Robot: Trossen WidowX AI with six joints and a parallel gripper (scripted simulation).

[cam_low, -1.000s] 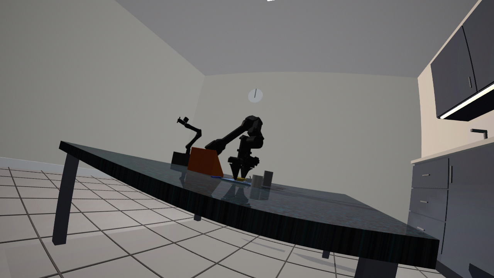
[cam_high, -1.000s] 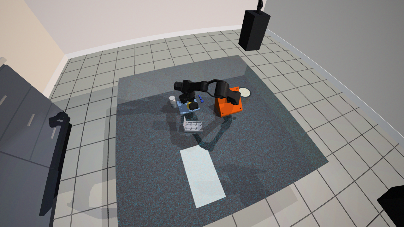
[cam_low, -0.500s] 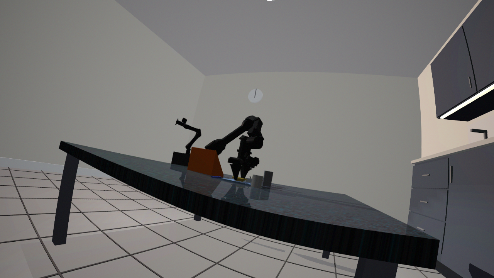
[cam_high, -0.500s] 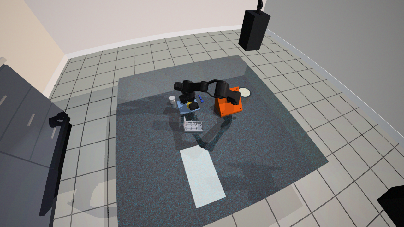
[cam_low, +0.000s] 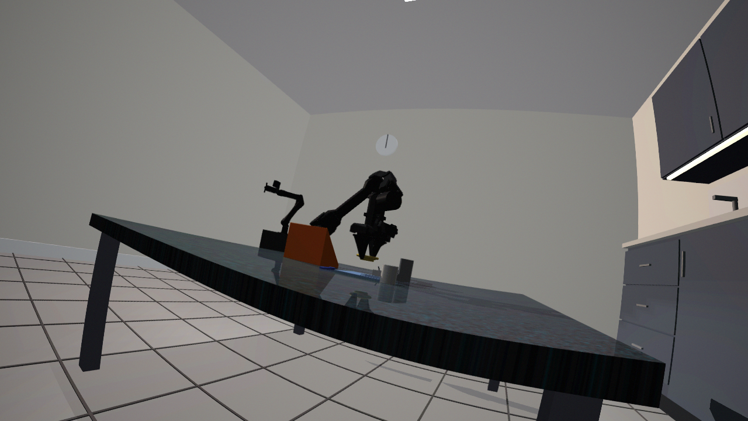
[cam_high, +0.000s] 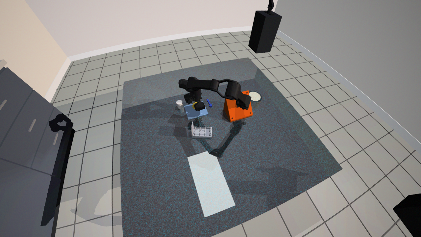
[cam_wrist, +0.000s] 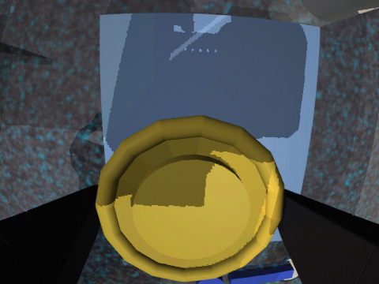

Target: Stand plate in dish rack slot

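The blue mat is 10 mm ahead of my gripper tip, 10 mm to the right of it and 50 mm below it. The rest, counted from my gripper tip: yellow plate (10 mm above); blue spoon (100 mm behind, 50 mm to the right, 50 mm below); white cup (120 mm ahead, 80 mm to the right, 30 mm below).
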